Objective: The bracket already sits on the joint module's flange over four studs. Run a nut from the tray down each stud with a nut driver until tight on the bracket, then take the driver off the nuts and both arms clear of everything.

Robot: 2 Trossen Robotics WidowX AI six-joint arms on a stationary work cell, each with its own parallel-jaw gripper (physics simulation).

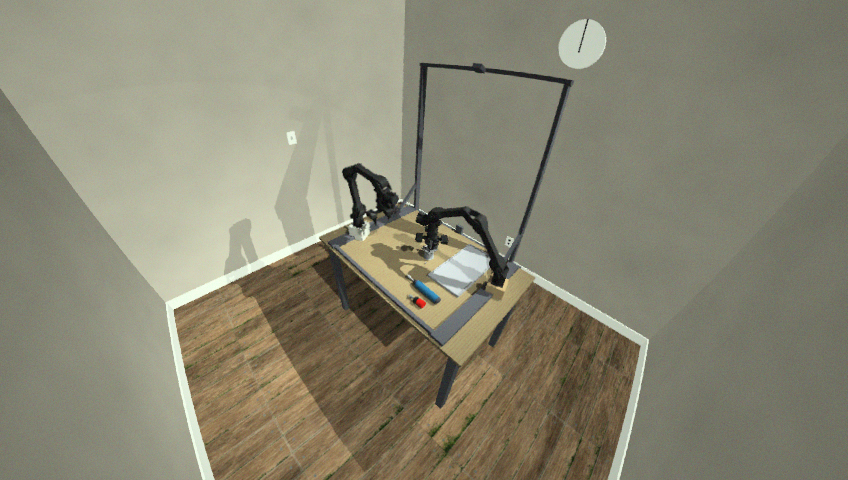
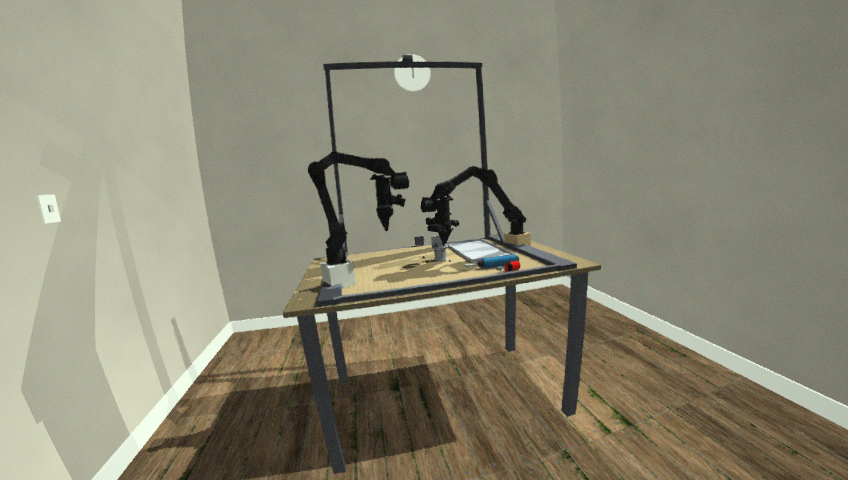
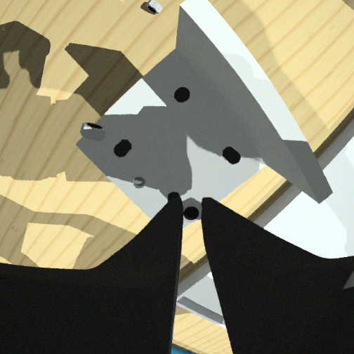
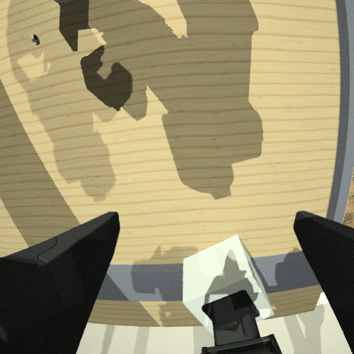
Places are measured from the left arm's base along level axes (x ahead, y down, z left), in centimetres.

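Where they show: left gripper, fingertip midpoint: (image 1: 430,249) (image 2: 444,243); right gripper, fingertip midpoint: (image 1: 382,222) (image 2: 386,229); left arm's base, origin of the base link: (image 1: 498,282) (image 2: 517,233); right arm's base, origin of the base link: (image 1: 358,224) (image 2: 336,262).
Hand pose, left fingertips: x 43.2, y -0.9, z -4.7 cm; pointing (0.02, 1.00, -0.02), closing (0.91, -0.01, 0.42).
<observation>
Things, the pixels of their top centre, and the offset from my left fingertips. "pt": a spot on its surface instead.
- joint module, middle of its top: (image 2: 439,244) (image 1: 429,247) dy +0.4, dx +1.5, dz -1.9 cm
- blue-handled driver, surface spot: (image 2: 498,261) (image 1: 422,291) pt dy +5.2, dx -9.2, dz +27.2 cm
- board, middle of its top: (image 2: 476,247) (image 1: 464,266) dy +6.2, dx -21.8, dz -3.4 cm
- red-handled tool, middle of its top: (image 2: 507,262) (image 1: 416,297) dy +4.4, dx -8.8, dz +33.3 cm
The grey bracket (image 3: 210,120) (image 2: 435,240), with a pale upright wall, sits on the joint module (image 1: 427,255) (image 2: 439,254). Dark round holes or stud ends show on its plate. My left gripper (image 3: 190,206) (image 2: 444,242) is shut on a grey nut (image 3: 191,202), low at the bracket's near corner; whether the nut touches a stud is unclear. Another nut (image 3: 92,131) is at the bracket's left corner. A loose nut (image 3: 153,6) lies on the table. The blue-handled driver (image 1: 426,291) (image 2: 498,261) lies on the table. My right gripper (image 4: 209,221) (image 2: 385,228) is open and empty, high over the table.
A pale flat tray or board (image 1: 452,274) (image 2: 476,249) lies beside the module. A red-handled tool (image 1: 419,302) (image 2: 512,265) lies near the blue driver. The white right arm base (image 4: 215,270) (image 2: 337,274) stands at the table's edge. A dark frame (image 1: 420,136) rises behind.
</observation>
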